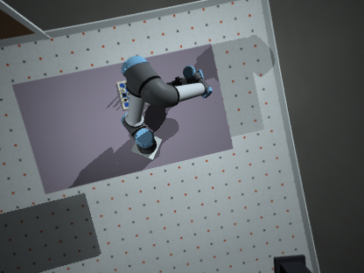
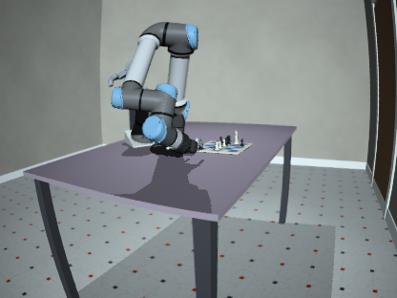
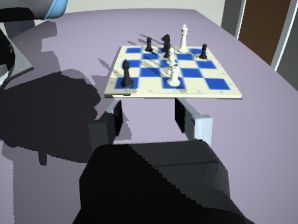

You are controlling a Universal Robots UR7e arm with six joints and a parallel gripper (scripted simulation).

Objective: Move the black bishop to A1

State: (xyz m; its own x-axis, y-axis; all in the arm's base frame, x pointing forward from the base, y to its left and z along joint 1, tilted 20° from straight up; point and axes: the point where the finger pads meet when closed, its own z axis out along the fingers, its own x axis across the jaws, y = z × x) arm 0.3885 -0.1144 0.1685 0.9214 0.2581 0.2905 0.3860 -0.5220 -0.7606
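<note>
My gripper is now 220 mm to the right of the chessboard and 50 mm above it. From my hand the other things lie so: tall white piece (30 mm ahead, 300 mm to the left, 20 mm below).
</note>
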